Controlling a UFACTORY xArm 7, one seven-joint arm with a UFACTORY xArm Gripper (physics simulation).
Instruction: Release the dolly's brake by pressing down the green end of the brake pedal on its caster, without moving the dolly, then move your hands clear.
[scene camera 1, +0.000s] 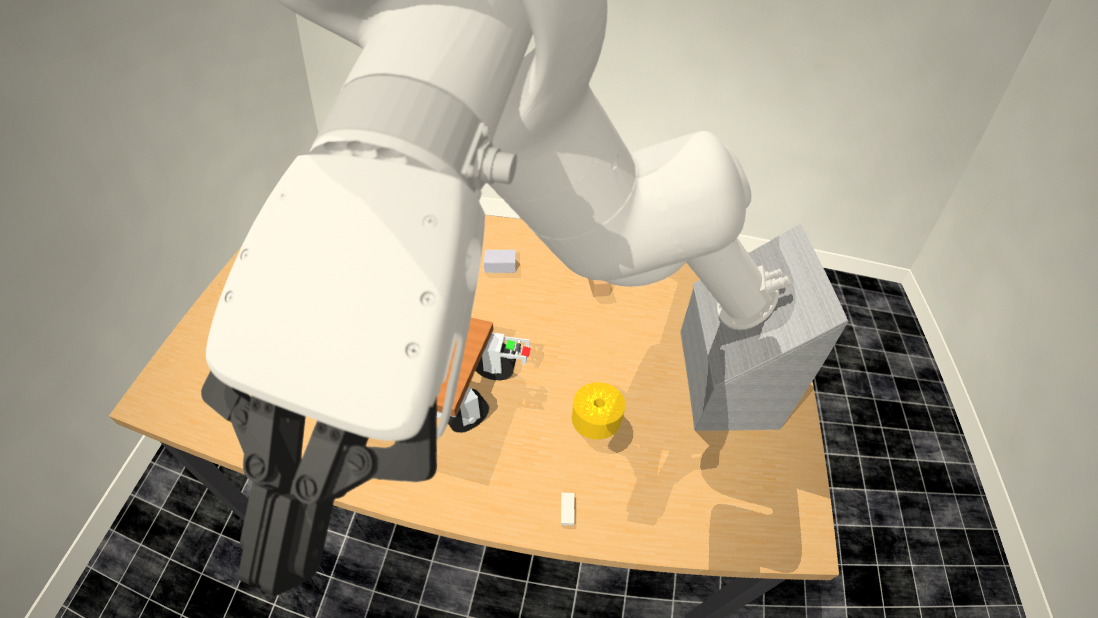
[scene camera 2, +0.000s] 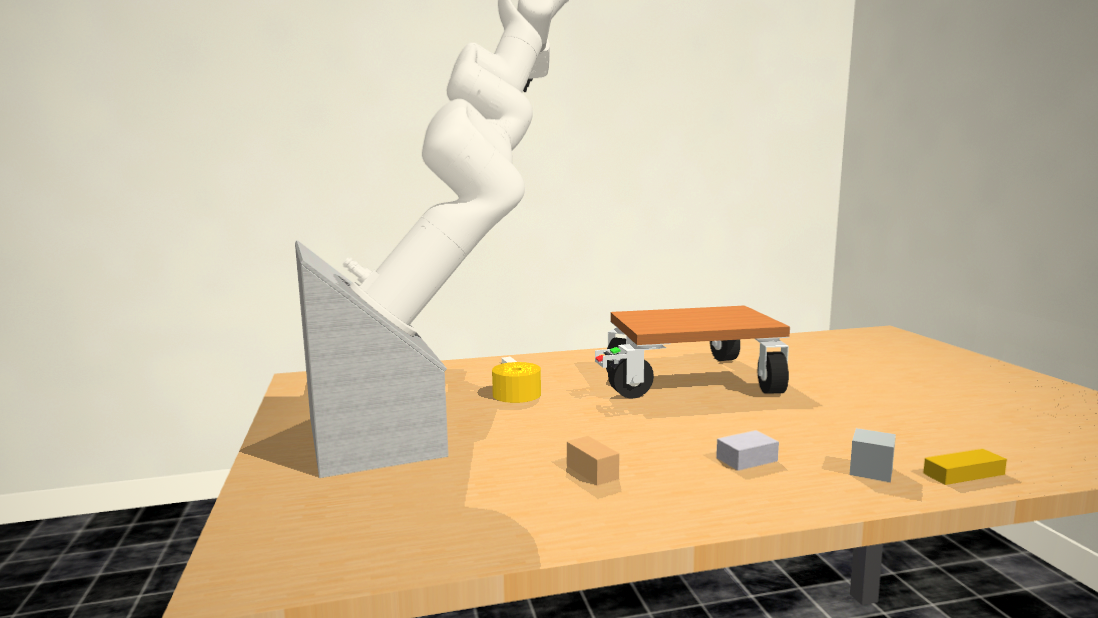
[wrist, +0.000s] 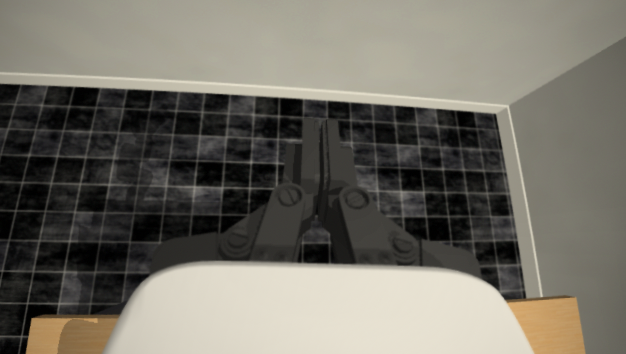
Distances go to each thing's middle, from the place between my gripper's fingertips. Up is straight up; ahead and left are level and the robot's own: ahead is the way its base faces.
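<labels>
Relative to the dolly (scene camera 2: 723, 327), my gripper is far to the left of it, well short of it and far above it. Tan block (scene camera 2: 596, 462): 20 mm ahead of my hand, 890 mm to the right of it, 600 mm below it. Pedal caster (scene camera 2: 635, 354): a good way ahead of my hand, far to the right of it, far below it. Yellow cylinder (scene camera 1: 598, 408): a bit behind my hand, far to the right of it, well below it.
</labels>
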